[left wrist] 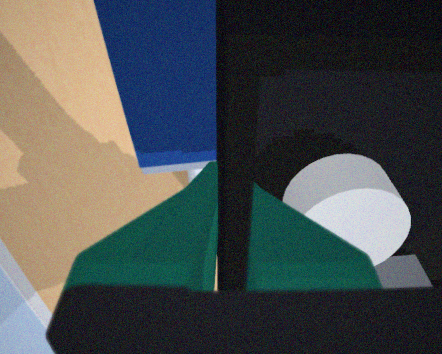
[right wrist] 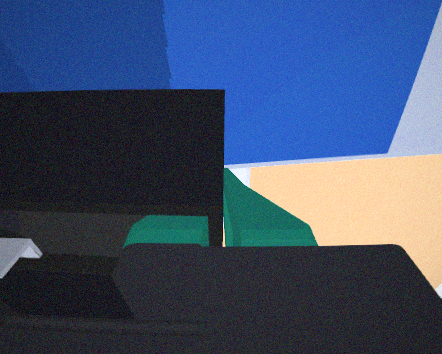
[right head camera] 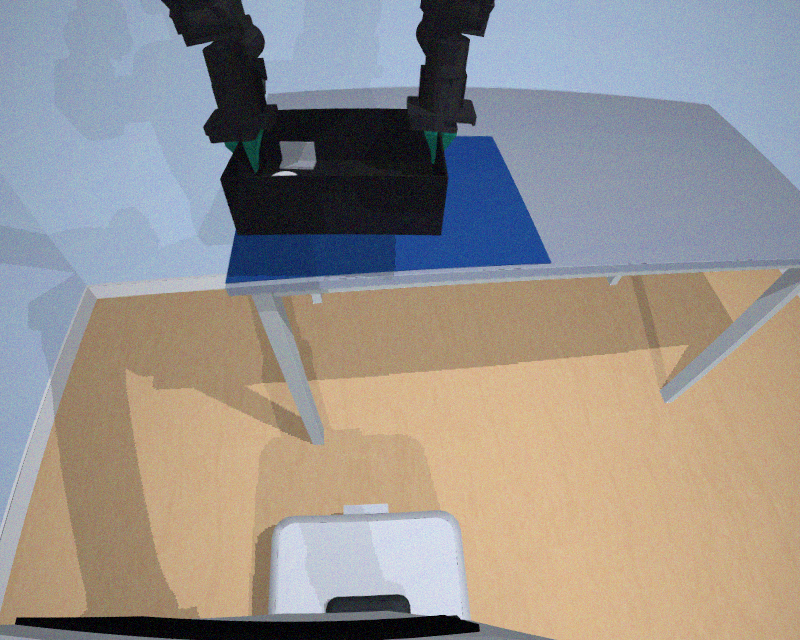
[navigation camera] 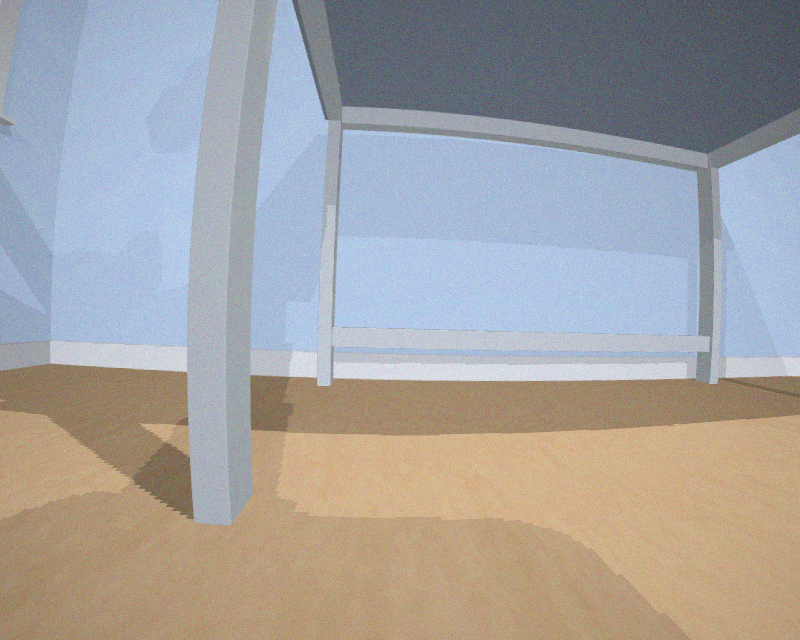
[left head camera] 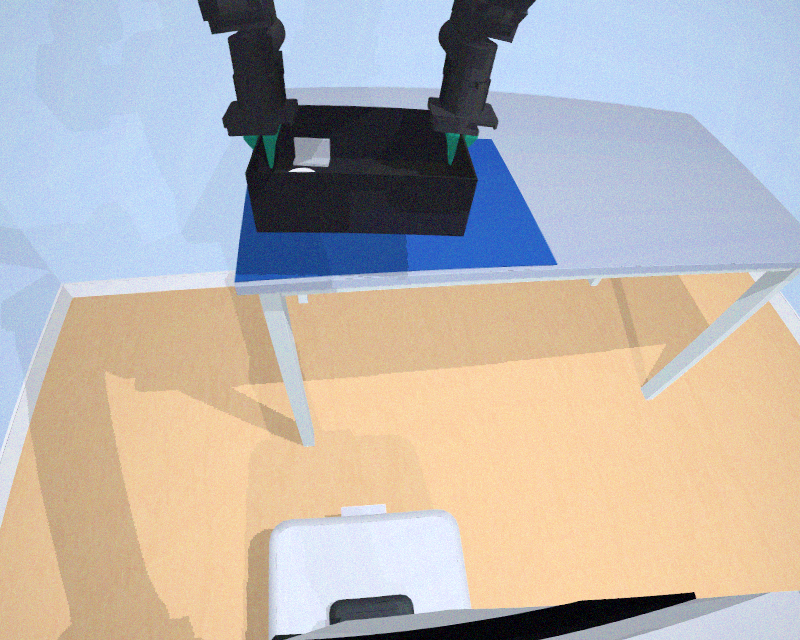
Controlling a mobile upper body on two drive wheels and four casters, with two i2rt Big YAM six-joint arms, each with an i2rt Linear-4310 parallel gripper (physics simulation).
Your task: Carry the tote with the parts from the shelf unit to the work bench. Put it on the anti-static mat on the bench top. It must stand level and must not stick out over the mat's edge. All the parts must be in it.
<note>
I see my left gripper [left head camera: 270, 166], my right gripper [right head camera: 434, 161], a black tote [left head camera: 388, 173], a white cylinder [left wrist: 351, 195], a grey work bench [navigation camera: 695, 92] and a blue anti-static mat [right head camera: 486, 223].
The black tote also shows in the left wrist view [left wrist: 290, 89], in the right wrist view [right wrist: 89, 164] and in the right head camera view [right head camera: 373, 175]. My left gripper shows as well in the left wrist view [left wrist: 222, 176] and in the right head camera view [right head camera: 255, 171]. My right gripper also shows in the right wrist view [right wrist: 220, 177] and in the left head camera view [left head camera: 451, 163]. The navigation camera view misses the black tote: it is out of frame. The right wrist view does not show the white cylinder: it is out of frame.
</note>
